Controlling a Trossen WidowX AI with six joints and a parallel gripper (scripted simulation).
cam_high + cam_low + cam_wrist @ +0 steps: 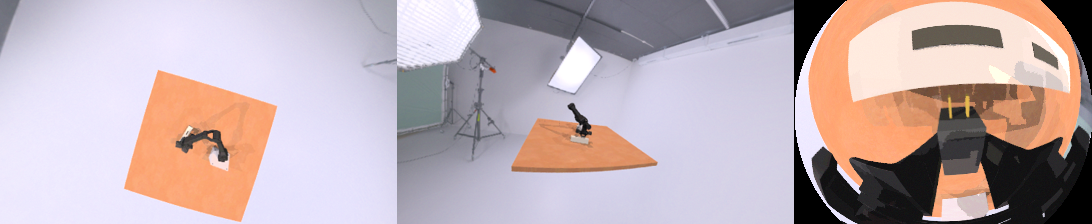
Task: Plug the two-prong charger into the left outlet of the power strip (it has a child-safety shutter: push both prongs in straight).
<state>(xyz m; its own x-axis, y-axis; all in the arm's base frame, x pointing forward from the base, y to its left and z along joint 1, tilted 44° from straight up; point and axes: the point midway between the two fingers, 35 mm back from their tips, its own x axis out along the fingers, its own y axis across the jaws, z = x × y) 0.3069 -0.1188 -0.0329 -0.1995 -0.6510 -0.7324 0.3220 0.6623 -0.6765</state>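
Now: the grey charger 1 cm ahead of my gripper tip, 1 cm to the right of it and 1 cm above it.
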